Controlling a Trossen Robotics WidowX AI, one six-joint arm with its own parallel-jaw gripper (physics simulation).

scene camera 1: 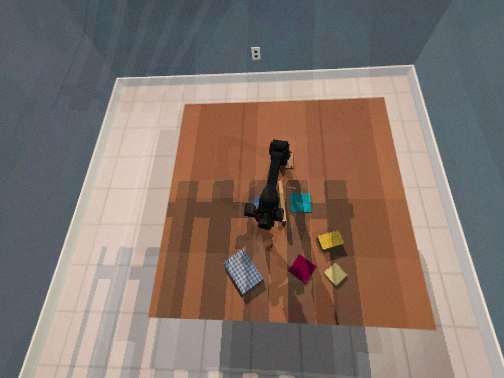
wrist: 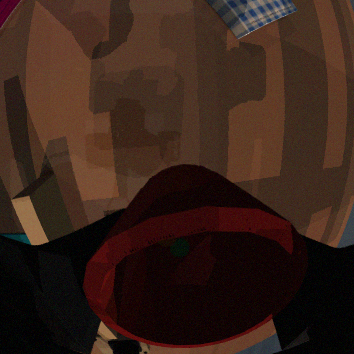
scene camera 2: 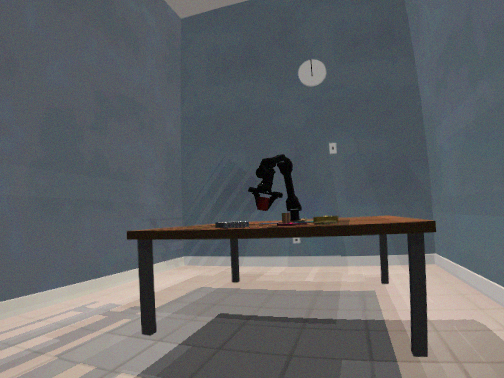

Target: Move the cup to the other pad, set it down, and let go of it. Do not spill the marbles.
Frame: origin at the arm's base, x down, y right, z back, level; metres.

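Seen in the pictures: gripper, fingertip midpoint: (scene camera 2: pixel 262 207); arm's base at its link origin: (wrist: pixel 125 345) (scene camera 2: pixel 295 219).
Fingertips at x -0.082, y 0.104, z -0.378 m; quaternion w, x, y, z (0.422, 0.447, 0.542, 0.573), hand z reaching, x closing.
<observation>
Offsets run from my fingertips to a thing's top centre. "spot": to the spot under its first point.
A red cup @[dx -0.064, dy -0.005, dz +0.001 m] (scene camera 2: pixel 263 203) (wrist: pixel 200 220) is held off the table, its mouth facing up toward the wrist camera. A green marble @[dx -0.005, dy -0.005, dz +0.020 m] (wrist: pixel 180 247) shows dimly inside; the rest of the inside is too dark to tell. My gripper (scene camera 1: pixel 264 215) (scene camera 2: pixel 264 199) (wrist: pixel 187 218) is shut on the cup, with a dark finger on each side. A blue pad @[dx +0.089, dy -0.006, dz +0.095 m] (scene camera 1: pixel 256 202) lies mostly hidden under the arm. A cyan pad @[dx +0.089, dy -0.210, dz +0.115 m] (scene camera 1: pixel 301 202) (wrist: pixel 15 238) lies to its right in the first scene view, and part of it shows at the left edge of the wrist view.
A long wooden bar @[spot: dx +0.034, dy -0.109, dz +0.104 m] (scene camera 1: pixel 282 200) (wrist: pixel 30 220) stands between the two pads. A blue checkered item @[dx +0.067, dy +0.081, dz -0.257 m] (scene camera 1: pixel 243 272) (scene camera 2: pixel 232 225) (wrist: pixel 255 15), a magenta square @[spot: dx +0.085, dy -0.211, dz -0.236 m] (scene camera 1: pixel 302 269), a yellow block @[dx +0.062, dy -0.351, dz -0.090 m] (scene camera 1: pixel 330 241) (scene camera 2: pixel 326 219) and a pale yellow block @[dx +0.081, dy -0.366, dz -0.249 m] (scene camera 1: pixel 335 275) lie toward the table's near side.
</observation>
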